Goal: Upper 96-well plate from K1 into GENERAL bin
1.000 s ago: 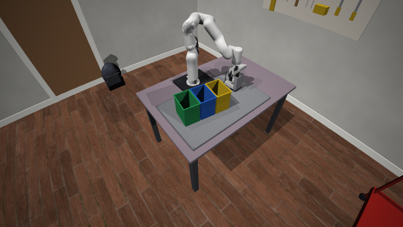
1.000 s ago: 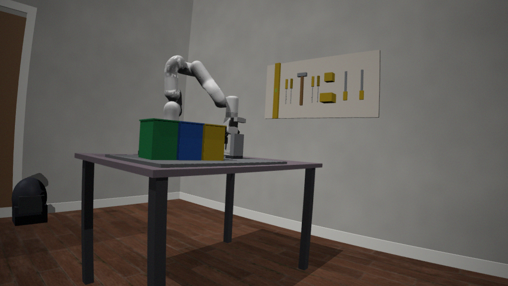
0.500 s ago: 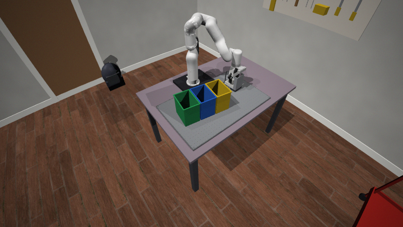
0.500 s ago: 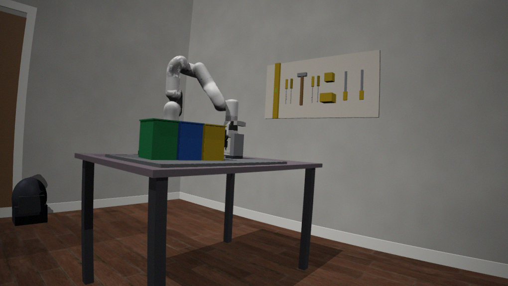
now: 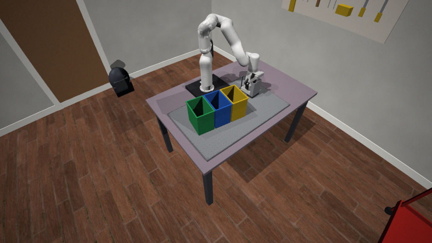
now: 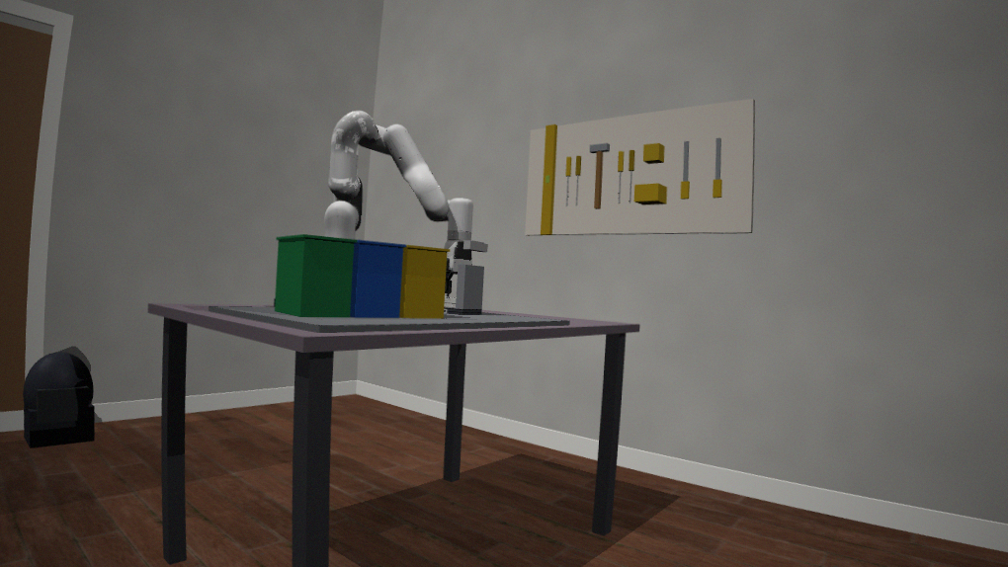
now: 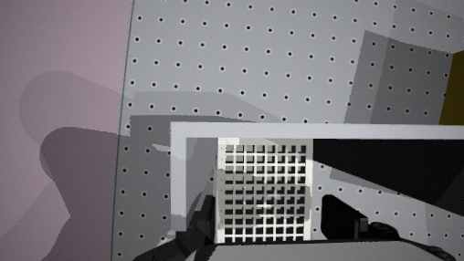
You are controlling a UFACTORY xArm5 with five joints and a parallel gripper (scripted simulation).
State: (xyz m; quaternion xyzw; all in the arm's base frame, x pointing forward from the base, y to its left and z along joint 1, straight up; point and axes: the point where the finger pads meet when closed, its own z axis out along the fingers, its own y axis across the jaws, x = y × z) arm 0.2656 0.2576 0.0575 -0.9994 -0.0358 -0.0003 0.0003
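Now: hand 3 cm above the 96-well plate. The rest, counted from my hand: green bin (54 cm to the right, 4 cm ahead, 2 cm above); blue bin (41 cm to the right, 6 cm ahead, 2 cm above); yellow bin (28 cm to the right, 9 cm ahead, 2 cm above).
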